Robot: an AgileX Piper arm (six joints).
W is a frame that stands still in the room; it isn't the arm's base.
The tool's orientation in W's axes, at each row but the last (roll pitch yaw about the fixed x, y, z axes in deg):
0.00, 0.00, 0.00
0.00, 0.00, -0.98
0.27, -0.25, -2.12
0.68, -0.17, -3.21
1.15, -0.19, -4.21
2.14, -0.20, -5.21
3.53, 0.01, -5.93
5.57, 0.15, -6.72
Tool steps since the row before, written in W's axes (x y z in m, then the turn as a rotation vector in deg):
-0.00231, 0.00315, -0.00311, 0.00, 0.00, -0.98
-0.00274, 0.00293, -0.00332, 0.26, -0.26, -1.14
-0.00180, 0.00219, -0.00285, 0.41, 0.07, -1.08
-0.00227, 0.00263, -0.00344, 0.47, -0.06, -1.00
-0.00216, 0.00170, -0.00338, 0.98, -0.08, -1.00
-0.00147, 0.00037, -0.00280, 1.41, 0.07, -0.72
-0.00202, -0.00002, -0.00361, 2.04, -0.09, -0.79
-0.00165, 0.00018, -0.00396, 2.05, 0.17, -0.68
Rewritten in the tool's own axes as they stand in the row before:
-0.00231, 0.00315, -0.00311, 0.00, 0.00, -0.98
-0.00279, 0.00288, -0.00332, 0.26, -0.26, -1.14
-0.00189, 0.00211, -0.00285, 0.40, 0.08, -1.08
-0.00242, 0.00246, -0.00346, 0.47, -0.05, -1.00
-0.00229, 0.00147, -0.00340, 0.98, -0.03, -1.00
-0.00151, 0.00013, -0.00280, 1.40, 0.17, -0.73
-0.00201, -0.00045, -0.00359, 2.04, 0.07, -0.80
-0.00165, -0.00040, -0.00394, 2.02, 0.34, -0.71

